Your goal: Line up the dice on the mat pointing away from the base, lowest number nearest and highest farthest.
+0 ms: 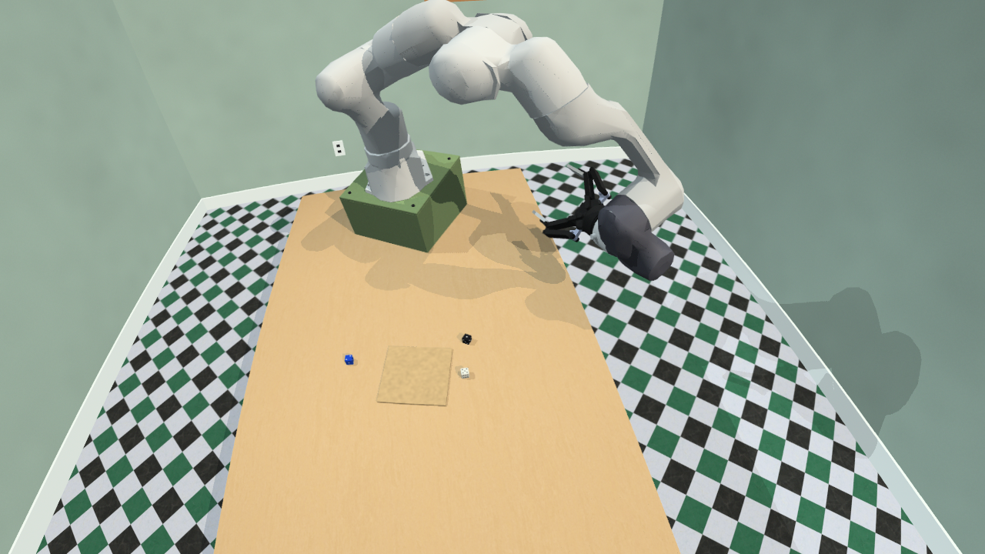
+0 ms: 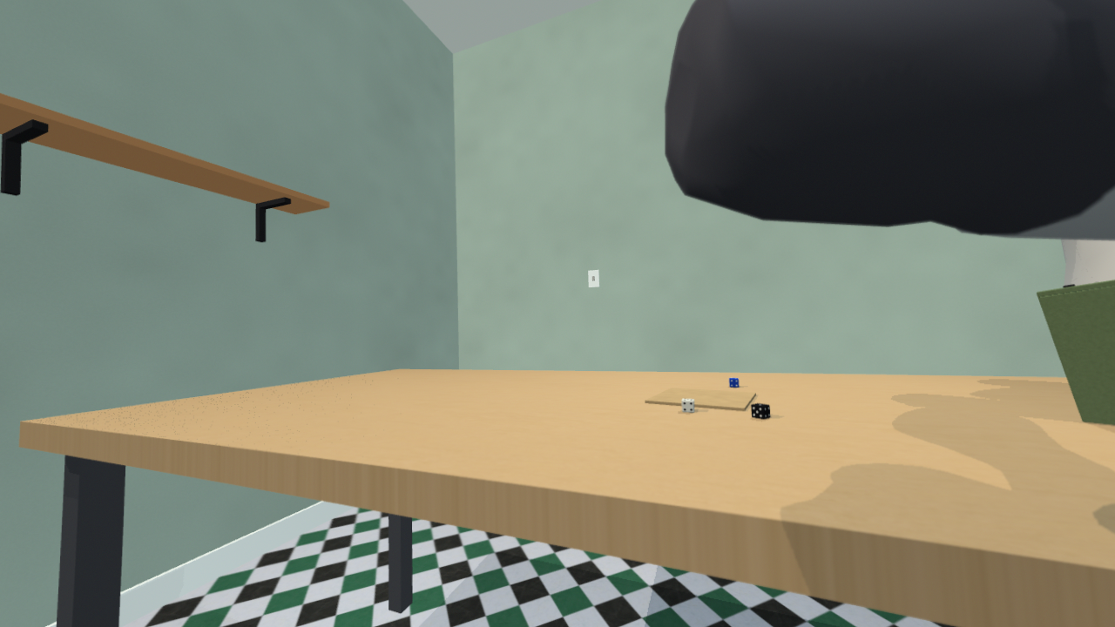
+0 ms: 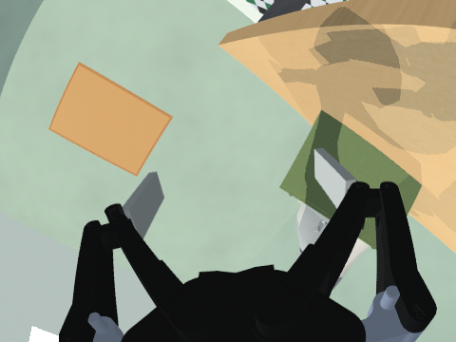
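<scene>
Now: the blue die 520 mm to the right of my hand, 340 mm ahead of it and 150 mm below it. From my hand the other things lie so: black die: 320 mm ahead, 260 mm to the right, 150 mm below; tan mat: 390 mm ahead, 370 mm to the right, 160 mm below; white die: 400 mm ahead, 270 mm to the right, 150 mm below.
</scene>
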